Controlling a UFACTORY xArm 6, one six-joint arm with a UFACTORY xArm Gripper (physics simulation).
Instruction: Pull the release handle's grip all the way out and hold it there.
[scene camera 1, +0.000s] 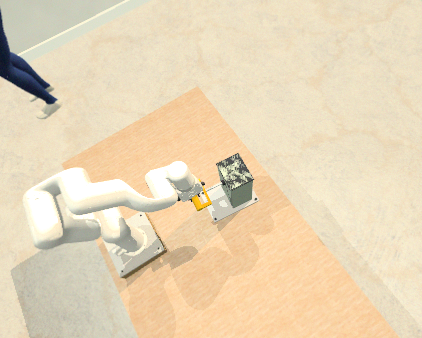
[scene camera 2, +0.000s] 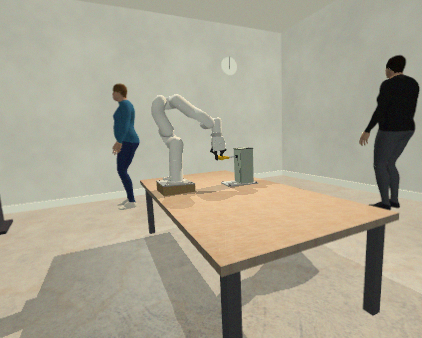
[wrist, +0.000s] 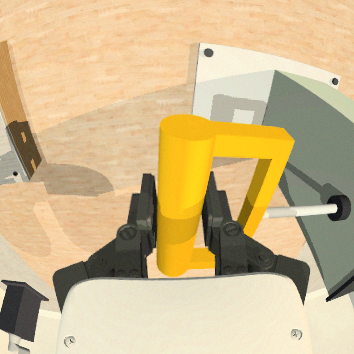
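Note:
The release handle's yellow grip (scene camera 1: 201, 202) (scene camera 2: 223, 158) (wrist: 184, 185) is a thick round bar with a rectangular frame behind it. My gripper (wrist: 178, 188) is shut on the round bar, one black finger on each side. A pale rod (wrist: 300, 211) runs from the grip's frame into a black collar (wrist: 342, 207) on the face of the grey-green housing (scene camera 1: 241, 192) (scene camera 2: 244, 166) (wrist: 312, 145). A length of the rod shows between frame and collar, so the grip stands away from the housing. The housing is upright on a white base plate (scene camera 1: 220, 211) (wrist: 225, 67).
The wooden table (scene camera 1: 280, 280) (scene camera 2: 280, 220) carries the housing and the arm's base (scene camera 1: 120, 265) (scene camera 2: 175, 187). The arm (scene camera 1: 115, 192) (scene camera 2: 192, 111) reaches across from its base. Two people (scene camera 2: 126, 122) (scene camera 2: 397, 110) stand on the floor beyond the table.

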